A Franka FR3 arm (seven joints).
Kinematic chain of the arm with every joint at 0, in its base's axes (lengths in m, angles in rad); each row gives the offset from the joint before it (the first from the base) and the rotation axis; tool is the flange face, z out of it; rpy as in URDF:
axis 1: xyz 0 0 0.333 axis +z
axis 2: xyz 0 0 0 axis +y
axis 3: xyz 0 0 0.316 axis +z
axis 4: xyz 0.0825 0 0 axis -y
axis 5: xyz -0.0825 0 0.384 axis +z
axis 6: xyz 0 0 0 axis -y
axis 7: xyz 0.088 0 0 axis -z
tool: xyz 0 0 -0.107 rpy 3.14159 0 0
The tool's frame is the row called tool.
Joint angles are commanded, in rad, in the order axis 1, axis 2, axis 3, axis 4, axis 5, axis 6, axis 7. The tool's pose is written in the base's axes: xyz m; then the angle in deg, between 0 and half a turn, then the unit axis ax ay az. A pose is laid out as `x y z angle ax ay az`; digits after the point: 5 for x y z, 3 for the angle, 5 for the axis.
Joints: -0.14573, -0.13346, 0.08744, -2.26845, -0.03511, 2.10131, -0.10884
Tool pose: 0.49182 -0.02985 0.41143 177.790 0.99925 0.03392 -0.01883
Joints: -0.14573, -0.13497, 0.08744, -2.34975, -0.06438, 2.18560, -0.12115
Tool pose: 0.47982 -0.03016 0.38297 176.515 0.99860 0.04988 -0.01776
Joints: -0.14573, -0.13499, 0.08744, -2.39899, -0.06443, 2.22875, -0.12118
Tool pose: 0.47063 -0.02945 0.36510 176.647 0.99848 0.05107 -0.02071
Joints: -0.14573, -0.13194, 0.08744, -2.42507, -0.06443, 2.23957, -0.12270
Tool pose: 0.46414 -0.02910 0.35340 176.805 0.99819 0.05229 -0.02979
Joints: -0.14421, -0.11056, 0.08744, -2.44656, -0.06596, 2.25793, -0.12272
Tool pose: 0.45981 -0.02812 0.33601 177.042 0.99764 0.05437 -0.04182
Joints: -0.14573, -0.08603, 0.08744, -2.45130, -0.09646, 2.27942, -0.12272
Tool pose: 0.46061 -0.02940 0.32454 176.000 0.99682 0.06476 -0.04653
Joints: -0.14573, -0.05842, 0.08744, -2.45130, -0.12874, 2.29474, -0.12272
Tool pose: 0.46199 -0.02994 0.31306 174.964 0.99561 0.07688 -0.05342
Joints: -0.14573, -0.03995, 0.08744, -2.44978, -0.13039, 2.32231, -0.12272
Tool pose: 0.46526 -0.02963 0.30723 175.049 0.99575 0.07857 -0.04796
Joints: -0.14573, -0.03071, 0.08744, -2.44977, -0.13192, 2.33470, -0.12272
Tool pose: 0.46643 -0.02948 0.30390 175.076 0.99575 0.07964 -0.04631
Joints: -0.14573, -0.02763, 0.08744, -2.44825, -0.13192, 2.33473, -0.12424
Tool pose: 0.46687 -0.02949 0.30307 175.107 0.99565 0.08044 -0.04708
